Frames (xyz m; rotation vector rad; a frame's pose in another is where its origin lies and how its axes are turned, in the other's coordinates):
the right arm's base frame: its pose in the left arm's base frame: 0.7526 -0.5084 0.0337 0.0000 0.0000 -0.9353
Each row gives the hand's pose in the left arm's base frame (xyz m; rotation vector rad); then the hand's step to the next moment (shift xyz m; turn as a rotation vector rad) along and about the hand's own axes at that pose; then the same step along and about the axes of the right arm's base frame.
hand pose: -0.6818 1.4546 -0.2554 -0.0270 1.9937 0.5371
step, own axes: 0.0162 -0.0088 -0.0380 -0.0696 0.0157 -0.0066
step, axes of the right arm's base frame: -0.0070 -0.0416 -0.0028 0.0164 0.0171 0.0676
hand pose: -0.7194 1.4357 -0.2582 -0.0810 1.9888 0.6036
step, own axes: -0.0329 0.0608 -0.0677 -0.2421 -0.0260 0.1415
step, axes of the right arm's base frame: -0.0477 -0.0372 0.0756 0.1492 0.1898 0.1451
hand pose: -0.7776 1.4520 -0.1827 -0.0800 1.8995 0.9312
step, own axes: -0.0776 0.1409 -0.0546 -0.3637 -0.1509 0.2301
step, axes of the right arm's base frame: -0.0677 -0.0253 0.1537 0.3146 0.2939 0.1505
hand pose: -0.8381 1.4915 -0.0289 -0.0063 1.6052 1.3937
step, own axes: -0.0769 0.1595 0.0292 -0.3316 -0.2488 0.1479
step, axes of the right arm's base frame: -0.0456 -0.0039 0.1735 0.3689 0.2357 0.0455
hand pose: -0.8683 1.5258 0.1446 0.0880 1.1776 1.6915
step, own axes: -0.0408 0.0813 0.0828 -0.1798 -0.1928 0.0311
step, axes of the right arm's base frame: -0.0135 0.0215 0.1204 0.2336 0.1187 -0.0428
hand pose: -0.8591 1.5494 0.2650 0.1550 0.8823 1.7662
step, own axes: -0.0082 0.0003 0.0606 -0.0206 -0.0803 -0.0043
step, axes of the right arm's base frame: 0.0021 0.0402 0.0460 0.0484 0.0483 -0.0470
